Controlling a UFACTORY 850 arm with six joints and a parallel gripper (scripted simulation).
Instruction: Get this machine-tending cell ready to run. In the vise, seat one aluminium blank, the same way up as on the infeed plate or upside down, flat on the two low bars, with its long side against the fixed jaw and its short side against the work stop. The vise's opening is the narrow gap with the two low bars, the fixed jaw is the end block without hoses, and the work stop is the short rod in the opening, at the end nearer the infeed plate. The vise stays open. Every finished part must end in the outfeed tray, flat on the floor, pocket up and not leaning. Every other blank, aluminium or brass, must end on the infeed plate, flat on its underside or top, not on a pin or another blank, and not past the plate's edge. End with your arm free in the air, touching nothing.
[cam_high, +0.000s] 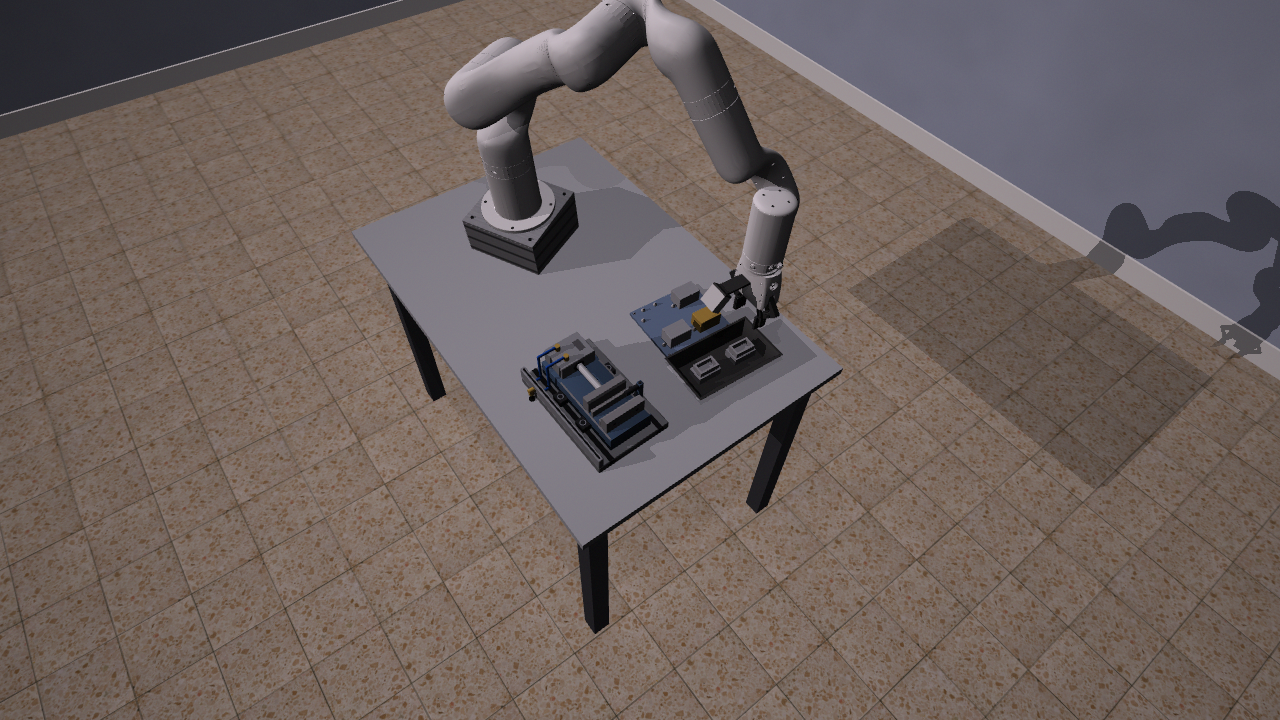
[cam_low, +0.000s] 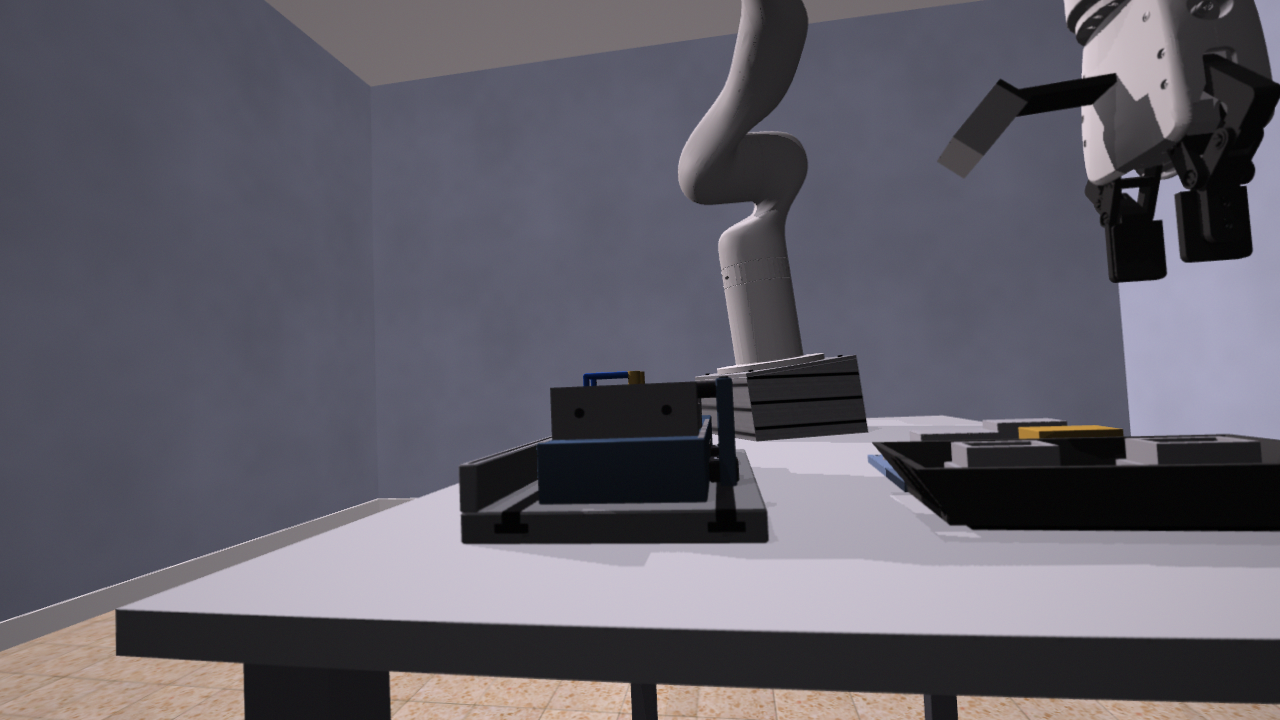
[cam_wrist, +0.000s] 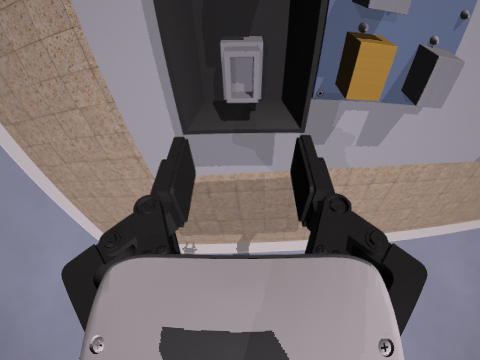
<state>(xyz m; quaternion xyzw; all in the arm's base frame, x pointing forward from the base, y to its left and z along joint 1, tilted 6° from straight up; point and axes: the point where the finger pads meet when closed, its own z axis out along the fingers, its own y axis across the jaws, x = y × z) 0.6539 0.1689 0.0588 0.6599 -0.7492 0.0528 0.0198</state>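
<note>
The aluminium blank lies 21 cm behind my hand, 2 cm to the left of it and 14 cm below it. From my hand the other things lie so: brass blank: 13 cm behind, 1 cm to the left, 14 cm below.
</note>
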